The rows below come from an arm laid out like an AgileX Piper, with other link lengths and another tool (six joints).
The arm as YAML. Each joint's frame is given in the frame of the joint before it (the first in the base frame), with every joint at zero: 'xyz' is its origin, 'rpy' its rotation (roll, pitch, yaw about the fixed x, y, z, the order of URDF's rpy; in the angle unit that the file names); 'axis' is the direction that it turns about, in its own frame. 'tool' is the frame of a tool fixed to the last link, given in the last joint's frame.
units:
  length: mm
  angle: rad
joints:
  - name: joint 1
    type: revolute
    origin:
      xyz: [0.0, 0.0, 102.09]
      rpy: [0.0, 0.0, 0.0]
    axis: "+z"
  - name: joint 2
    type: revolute
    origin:
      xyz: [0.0, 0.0, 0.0]
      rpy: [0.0, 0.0, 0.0]
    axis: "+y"
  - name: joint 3
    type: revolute
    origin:
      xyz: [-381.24, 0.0, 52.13]
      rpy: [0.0, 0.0, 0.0]
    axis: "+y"
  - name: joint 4
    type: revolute
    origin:
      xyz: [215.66, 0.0, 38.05]
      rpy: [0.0, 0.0, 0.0]
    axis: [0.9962, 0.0, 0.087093]
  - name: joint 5
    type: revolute
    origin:
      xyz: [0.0, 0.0, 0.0]
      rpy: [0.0, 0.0, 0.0]
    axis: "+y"
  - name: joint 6
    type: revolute
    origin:
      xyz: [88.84, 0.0, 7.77]
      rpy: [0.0, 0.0, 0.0]
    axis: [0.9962, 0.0, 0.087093]
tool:
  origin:
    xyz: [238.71, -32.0, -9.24]
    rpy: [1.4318, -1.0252, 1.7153]
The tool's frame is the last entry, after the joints.
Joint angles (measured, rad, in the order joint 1, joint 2, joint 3, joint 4, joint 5, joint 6), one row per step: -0.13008, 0.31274, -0.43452, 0.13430, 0.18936, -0.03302; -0.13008, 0.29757, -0.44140, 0.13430, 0.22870, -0.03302; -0.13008, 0.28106, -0.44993, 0.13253, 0.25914, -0.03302; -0.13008, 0.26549, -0.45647, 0.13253, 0.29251, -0.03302; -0.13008, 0.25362, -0.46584, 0.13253, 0.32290, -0.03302; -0.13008, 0.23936, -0.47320, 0.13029, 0.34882, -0.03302; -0.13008, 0.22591, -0.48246, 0.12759, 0.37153, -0.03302; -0.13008, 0.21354, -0.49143, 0.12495, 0.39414, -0.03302; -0.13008, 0.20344, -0.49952, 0.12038, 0.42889, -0.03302; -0.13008, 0.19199, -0.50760, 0.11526, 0.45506, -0.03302; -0.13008, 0.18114, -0.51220, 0.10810, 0.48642, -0.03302; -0.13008, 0.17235, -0.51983, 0.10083, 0.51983, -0.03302; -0.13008, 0.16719, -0.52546, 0.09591, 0.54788, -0.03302; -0.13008, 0.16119, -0.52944, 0.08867, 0.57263, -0.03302
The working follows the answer.
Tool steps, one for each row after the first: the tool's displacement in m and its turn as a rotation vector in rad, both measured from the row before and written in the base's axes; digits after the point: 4 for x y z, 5 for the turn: -0.0041, 0.0022, -0.0062, 0.00106, 0.01694, 0.00514; -0.0043, 0.0016, -0.0022, -0.00201, 0.00544, 0.00350; -0.0042, 0.0019, -0.0045, 0.00027, 0.01103, 0.00425; -0.0036, 0.0017, -0.0028, 0.00002, 0.00896, 0.00385; -0.0039, 0.0012, -0.0020, -0.00261, 0.00445, 0.00255; -0.0038, 0.0010, -0.0002, -0.00350, 0.00027, 0.00188; -0.0036, 0.0009, -0.0005, -0.00329, 0.00153, 0.00175; -0.0037, 0.0010, -0.0053, -0.00364, 0.01691, 0.00229; -0.0037, 0.0005, -0.0024, -0.00502, 0.00717, 0.00088; -0.0037, 0.0002, -0.0060, -0.00585, 0.01661, 0.00035; -0.0038, 0.0001, -0.0054, -0.00581, 0.01771, 0.00016; -0.0028, 0.0002, -0.0053, -0.00336, 0.01771, 0.00040; -0.0029, -0.0005, -0.0049, -0.00554, 0.01552, -0.00110
Tool pose at each row, in the base's axes (x y z in m, rotation vector in rad; rounded; the steps above come from the unrounded poses): 0.1859, -0.0451, 0.3069, 1.95425, 0.35888, 1.93695; 0.1818, -0.0429, 0.3007, 1.97339, 0.36787, 1.92520; 0.1775, -0.0413, 0.2985, 1.97837, 0.37480, 1.92123; 0.1733, -0.0394, 0.2940, 1.99067, 0.38200, 1.91379; 0.1697, -0.0377, 0.2912, 2.00058, 0.38845, 1.90781; 0.1659, -0.0365, 0.2892, 2.00395, 0.39464, 1.90372; 0.1621, -0.0355, 0.2890, 2.00232, 0.39979, 1.90261; 0.1585, -0.0346, 0.2885, 2.00210, 0.40495, 1.90037; 0.1548, -0.0337, 0.2831, 2.01749, 0.41504, 1.88391; 0.1512, -0.0332, 0.2808, 2.02173, 0.42220, 1.87484; 0.1474, -0.0330, 0.2748, 2.03489, 0.43197, 1.85608; 0.1436, -0.0329, 0.2693, 2.04900, 0.44176, 1.83609; 0.1408, -0.0327, 0.2640, 2.06459, 0.44973, 1.81753; 0.1379, -0.0332, 0.2591, 2.07619, 0.45721, 1.79881

